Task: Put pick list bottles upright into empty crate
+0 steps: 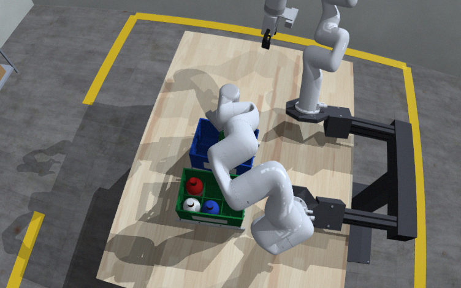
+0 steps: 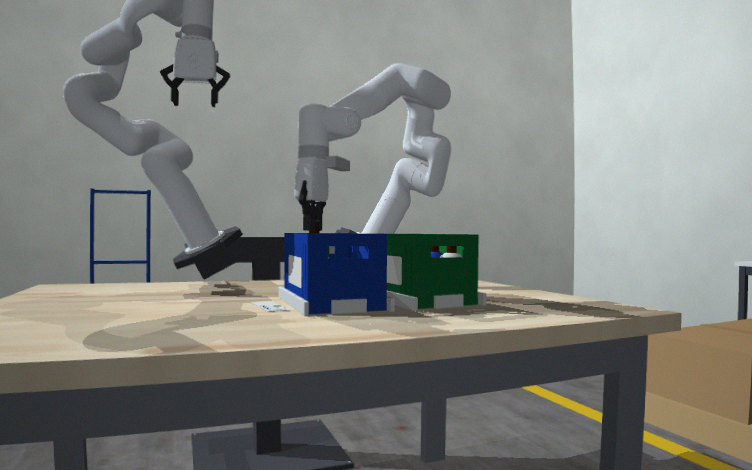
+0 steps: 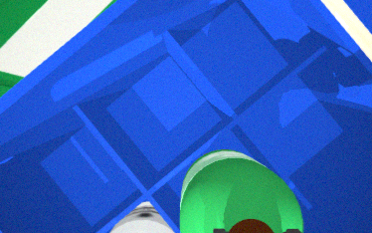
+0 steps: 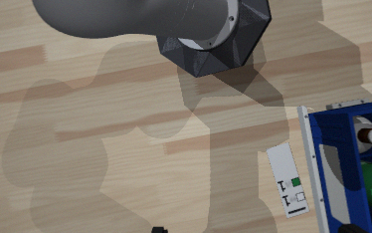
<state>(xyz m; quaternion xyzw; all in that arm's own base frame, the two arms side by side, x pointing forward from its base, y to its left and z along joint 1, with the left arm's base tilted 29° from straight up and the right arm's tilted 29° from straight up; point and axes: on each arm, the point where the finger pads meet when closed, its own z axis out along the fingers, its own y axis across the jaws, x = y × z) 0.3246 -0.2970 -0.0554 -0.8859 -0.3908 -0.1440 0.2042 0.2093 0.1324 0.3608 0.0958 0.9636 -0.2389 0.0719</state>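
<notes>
The green bottle lies 70 mm below my left hand. From my left hand the other things lie so: red bottle 90 mm ahead, 250 mm to the left, 110 mm below; then blue crate 50 mm to the left, 120 mm below; then pick list 10 mm ahead, 110 mm to the right, 200 mm below.
</notes>
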